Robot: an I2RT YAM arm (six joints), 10 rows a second.
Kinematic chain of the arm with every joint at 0, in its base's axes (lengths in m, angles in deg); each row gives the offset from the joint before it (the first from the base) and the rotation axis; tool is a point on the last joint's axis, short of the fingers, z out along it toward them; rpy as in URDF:
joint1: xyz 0 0 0.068 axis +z
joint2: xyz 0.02 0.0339 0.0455 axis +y
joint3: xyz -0.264 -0.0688 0 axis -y
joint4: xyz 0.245 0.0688 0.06 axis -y
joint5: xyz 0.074 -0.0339 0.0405 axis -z
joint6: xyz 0.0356 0 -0.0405 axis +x
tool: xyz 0 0 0 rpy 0 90 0
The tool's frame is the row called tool.
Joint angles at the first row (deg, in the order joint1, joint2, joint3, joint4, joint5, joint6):
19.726, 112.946, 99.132, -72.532, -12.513, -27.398
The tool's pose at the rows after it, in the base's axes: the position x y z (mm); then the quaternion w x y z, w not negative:
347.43, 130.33, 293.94, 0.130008, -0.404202, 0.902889, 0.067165
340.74, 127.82, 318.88, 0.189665, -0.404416, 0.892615, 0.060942
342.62, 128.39, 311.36, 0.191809, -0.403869, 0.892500, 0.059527
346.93, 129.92, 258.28, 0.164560, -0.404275, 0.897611, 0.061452
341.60, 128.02, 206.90, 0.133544, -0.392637, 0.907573, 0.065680
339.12, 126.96, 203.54, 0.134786, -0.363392, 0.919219, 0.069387
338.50, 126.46, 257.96, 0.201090, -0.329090, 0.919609, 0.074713
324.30, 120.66, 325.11, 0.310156, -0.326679, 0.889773, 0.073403
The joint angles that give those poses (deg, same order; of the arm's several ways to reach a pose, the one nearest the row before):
19.726, 106.213, 99.896, -69.254, -8.754, -27.398
19.726, 102.389, 99.876, -66.085, -8.579, -27.397
19.726, 102.409, 98.125, -64.051, -8.426, -27.354
19.725, 103.962, 88.422, -55.987, -8.404, -27.398
19.725, 105.493, 79.024, -48.577, -8.426, -25.956
19.704, 104.946, 77.494, -47.200, -8.382, -22.305
19.660, 100.073, 82.851, -49.387, -8.404, -17.978
19.551, 92.509, 86.914, -48.053, -8.360, -18.021

